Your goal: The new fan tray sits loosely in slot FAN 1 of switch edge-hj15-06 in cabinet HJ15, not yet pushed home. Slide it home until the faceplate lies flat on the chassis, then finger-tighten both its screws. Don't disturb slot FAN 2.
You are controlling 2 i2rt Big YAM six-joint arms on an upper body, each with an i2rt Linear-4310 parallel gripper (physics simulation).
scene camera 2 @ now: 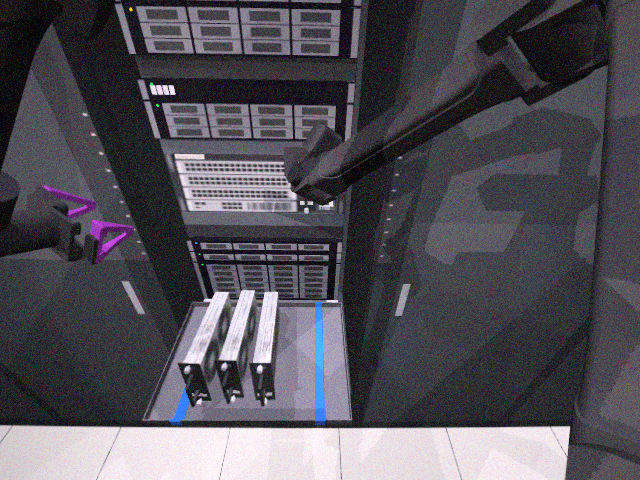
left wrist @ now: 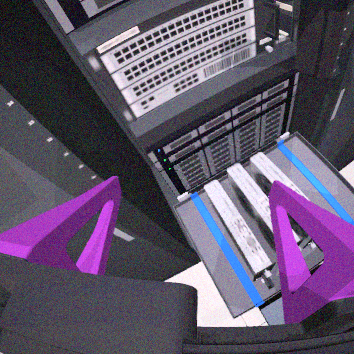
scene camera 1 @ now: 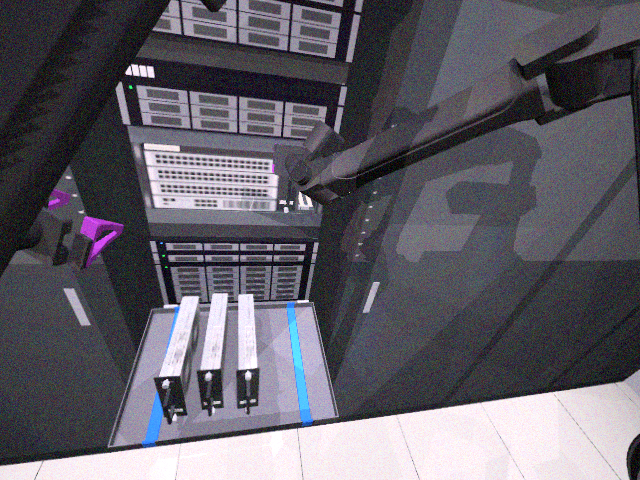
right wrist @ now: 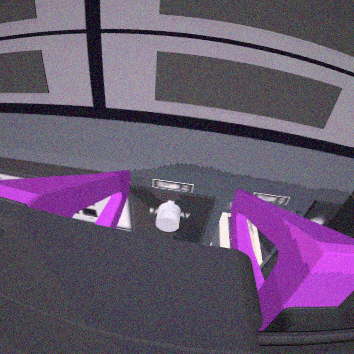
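Observation:
The switch (scene camera 1: pixel 211 178) (scene camera 2: pixel 235 183) (left wrist: pixel 175 55) has its fan bay at the right end. In the right wrist view a dark faceplate (right wrist: pixel 197 215) bears a pale upper screw (right wrist: pixel 168 217); the slot labels are unreadable. My right gripper (right wrist: pixel 181 189) is open, its fingertips apart on either side of that screw without gripping it. In both scene views my right arm hides much of the fan bay. A pale lower screw (scene camera 1: pixel 285 209) (scene camera 2: pixel 306 210) (left wrist: pixel 269 48) shows below. Whether the faceplate lies flat cannot be told. My left gripper (scene camera 1: pixel 95 209) (scene camera 2: pixel 113 217) (left wrist: pixel 194 185) is open and empty, left of the cabinet front.
Three fan trays (scene camera 1: pixel 178 341) (scene camera 1: pixel 216 335) (scene camera 1: pixel 247 335) lie on a grey shelf (scene camera 1: pixel 276 403) with blue strips below the servers. Drive-bay servers sit above and below the switch. A second fan slot with pale parts (right wrist: pixel 225 230) lies close beside the right fingertip. Cabinet doors flank both sides.

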